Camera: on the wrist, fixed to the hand. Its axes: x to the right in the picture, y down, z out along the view.
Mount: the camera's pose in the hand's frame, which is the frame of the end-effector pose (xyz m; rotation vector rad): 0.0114 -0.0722 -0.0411 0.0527 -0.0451 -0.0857
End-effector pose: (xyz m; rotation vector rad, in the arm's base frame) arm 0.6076 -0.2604 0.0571 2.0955 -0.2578 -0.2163
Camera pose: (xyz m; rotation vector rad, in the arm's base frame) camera 0.6360 -0.1935 0.0153 2.1579 -0.2027 -0.3113
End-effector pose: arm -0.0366 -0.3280 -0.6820 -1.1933 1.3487 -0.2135
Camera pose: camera -0.0313 -0.3902 -0.6260 -1.2059 1.2468 -0.2801
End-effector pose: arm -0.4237 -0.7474 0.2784 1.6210 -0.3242 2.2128
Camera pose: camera -0.4312 -0.6640 0.2739 1.6820 -0.2062 2.1406
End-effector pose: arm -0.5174 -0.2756 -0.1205 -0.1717 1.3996 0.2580
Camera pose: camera -0.5345 -0.3551 -0.1409 -0.1808 1.3495 0.1530
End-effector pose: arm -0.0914 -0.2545 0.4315 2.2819 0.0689 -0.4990
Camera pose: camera -0.0819 -0.1764 0.4025 2.3254 0.1330 -0.6032
